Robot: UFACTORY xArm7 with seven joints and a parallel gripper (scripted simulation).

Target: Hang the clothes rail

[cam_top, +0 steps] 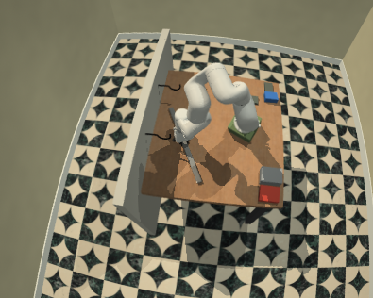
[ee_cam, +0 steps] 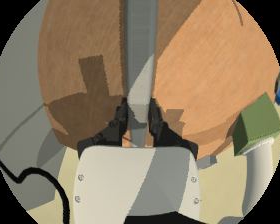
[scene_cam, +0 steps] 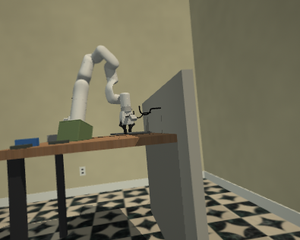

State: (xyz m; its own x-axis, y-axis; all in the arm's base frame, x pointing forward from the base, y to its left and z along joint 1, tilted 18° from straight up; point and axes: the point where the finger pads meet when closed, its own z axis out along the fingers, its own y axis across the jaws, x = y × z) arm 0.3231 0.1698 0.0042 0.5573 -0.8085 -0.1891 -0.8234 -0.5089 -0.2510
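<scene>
The clothes rail lies 1 cm below my hand. Also, from my hand: grey wall panel (23 cm ahead, 9 cm to the right, 26 cm below); grey box (53 cm behind, 9 cm to the left); red block (54 cm behind, 19 cm to the left, 1 cm below).
</scene>
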